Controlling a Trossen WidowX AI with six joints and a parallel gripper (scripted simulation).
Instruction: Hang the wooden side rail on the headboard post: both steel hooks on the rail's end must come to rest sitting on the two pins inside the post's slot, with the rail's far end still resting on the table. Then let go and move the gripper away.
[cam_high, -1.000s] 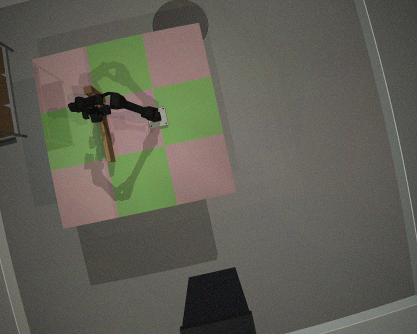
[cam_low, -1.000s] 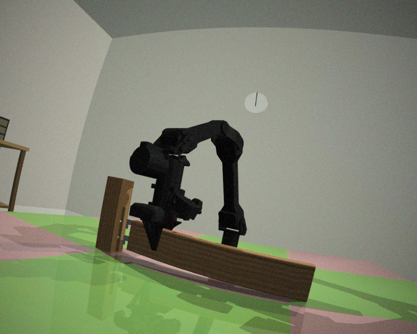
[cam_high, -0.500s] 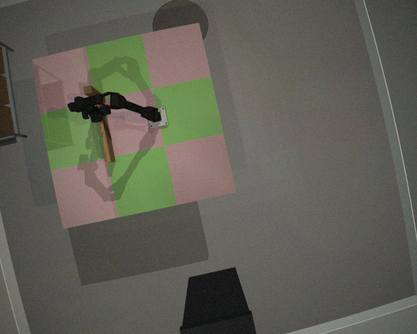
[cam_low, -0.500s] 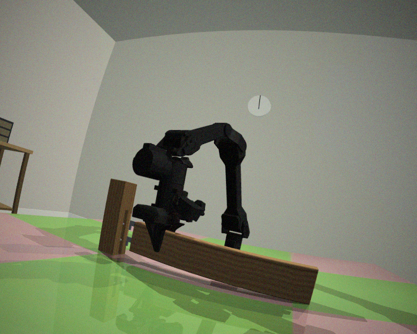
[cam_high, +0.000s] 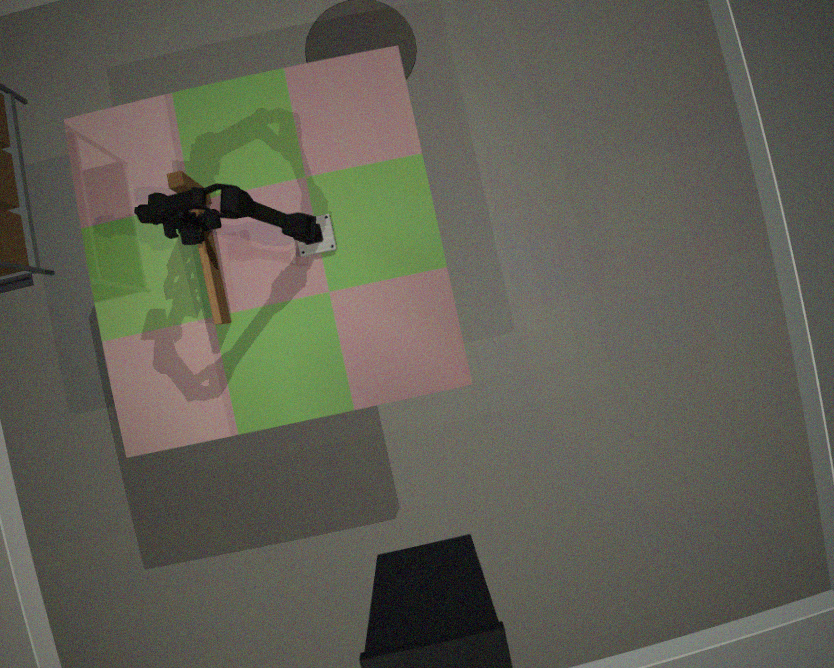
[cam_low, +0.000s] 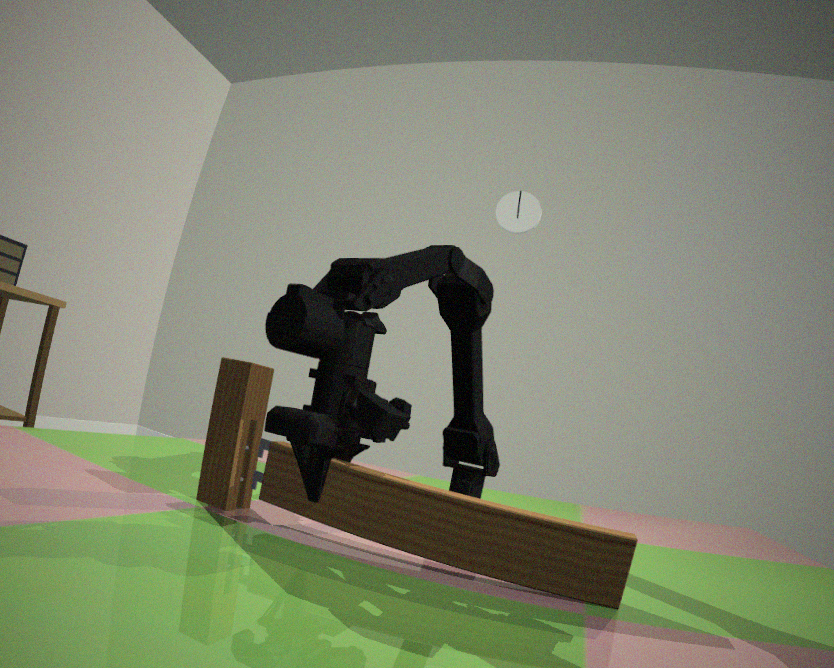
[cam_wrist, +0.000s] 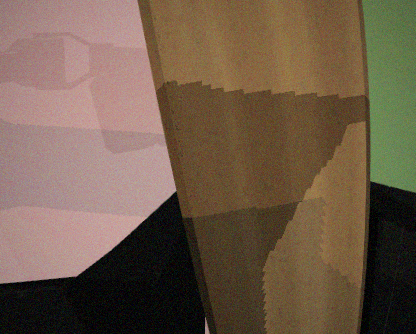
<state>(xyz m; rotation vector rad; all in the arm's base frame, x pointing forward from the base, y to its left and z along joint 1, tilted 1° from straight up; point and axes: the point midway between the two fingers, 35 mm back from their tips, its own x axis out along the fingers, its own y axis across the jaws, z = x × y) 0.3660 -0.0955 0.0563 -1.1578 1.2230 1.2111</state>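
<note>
Right now the headboard post is 13 cm to the right of my gripper tip and 5 cm above it.
</note>
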